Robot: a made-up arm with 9 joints. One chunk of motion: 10 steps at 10 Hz.
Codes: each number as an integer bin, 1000 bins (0 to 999) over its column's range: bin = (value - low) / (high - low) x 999, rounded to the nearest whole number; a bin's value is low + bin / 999 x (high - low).
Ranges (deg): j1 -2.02..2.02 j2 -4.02..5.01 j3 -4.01..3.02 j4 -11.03..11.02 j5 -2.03..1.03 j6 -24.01..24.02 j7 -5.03..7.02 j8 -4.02..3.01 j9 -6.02..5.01
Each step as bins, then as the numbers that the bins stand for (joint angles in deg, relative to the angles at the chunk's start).
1 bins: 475 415 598 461 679 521 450 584 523
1 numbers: -0.10 -0.27 0.20 -0.85 0.05 1.04 0.40 0.09 -0.25
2 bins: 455 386 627 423 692 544 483 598 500
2 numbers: -0.18 -0.53 0.40 -1.69 0.09 2.14 0.80 0.19 -0.50
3 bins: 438 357 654 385 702 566 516 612 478
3 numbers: -0.25 -0.79 0.59 -2.53 0.12 3.20 1.19 0.29 -0.74
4 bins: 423 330 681 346 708 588 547 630 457
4 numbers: -0.31 -1.04 0.78 -3.39 0.14 4.26 1.57 0.41 -0.97
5 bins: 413 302 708 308 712 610 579 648 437
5 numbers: -0.35 -1.29 0.97 -4.23 0.15 5.32 1.95 0.54 -1.20
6 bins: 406 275 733 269 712 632 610 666 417
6 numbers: -0.38 -1.53 1.15 -5.09 0.15 6.38 2.33 0.67 -1.42
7 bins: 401 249 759 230 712 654 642 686 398
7 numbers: -0.40 -1.77 1.33 -5.95 0.15 7.43 2.71 0.81 -1.63
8 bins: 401 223 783 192 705 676 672 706 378
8 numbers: -0.40 -2.00 1.50 -6.79 0.13 8.49 3.08 0.95 -1.85
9 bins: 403 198 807 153 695 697 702 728 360
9 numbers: -0.39 -2.23 1.67 -7.65 0.10 9.50 3.44 1.10 -2.05
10 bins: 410 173 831 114 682 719 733 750 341
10 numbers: -0.36 -2.46 1.84 -8.51 0.06 10.56 3.81 1.26 -2.26
